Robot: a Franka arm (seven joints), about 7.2 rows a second.
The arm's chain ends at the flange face. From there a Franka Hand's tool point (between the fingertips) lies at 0.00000 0.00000 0.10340 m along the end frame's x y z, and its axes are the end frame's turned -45 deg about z.
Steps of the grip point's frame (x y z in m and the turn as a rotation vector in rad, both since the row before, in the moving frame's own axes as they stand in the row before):
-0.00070 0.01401 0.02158 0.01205 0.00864 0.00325
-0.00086 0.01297 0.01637 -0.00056 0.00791 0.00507
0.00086 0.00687 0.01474 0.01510 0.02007 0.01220
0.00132 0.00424 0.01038 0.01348 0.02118 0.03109
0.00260 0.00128 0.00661 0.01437 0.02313 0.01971
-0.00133 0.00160 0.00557 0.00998 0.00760 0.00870
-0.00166 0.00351 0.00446 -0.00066 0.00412 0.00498
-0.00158 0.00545 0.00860 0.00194 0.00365 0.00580
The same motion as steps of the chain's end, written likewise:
0.00966 0.01191 0.02159 0.01463 -0.00241 0.00325
0.00794 0.01032 0.01637 0.00520 0.00599 0.00507
0.00509 0.00682 0.01477 0.02487 0.00351 0.01220
0.00333 0.00459 0.01041 0.02451 0.00544 0.03109
0.00208 0.00180 0.00665 0.02652 0.00619 0.01971
0.00036 0.00336 0.00558 0.01243 -0.00168 0.00870
0.00096 0.00391 0.00446 0.00245 0.00338 0.00498
0.00261 0.00538 0.00860 0.00395 0.00121 0.00580

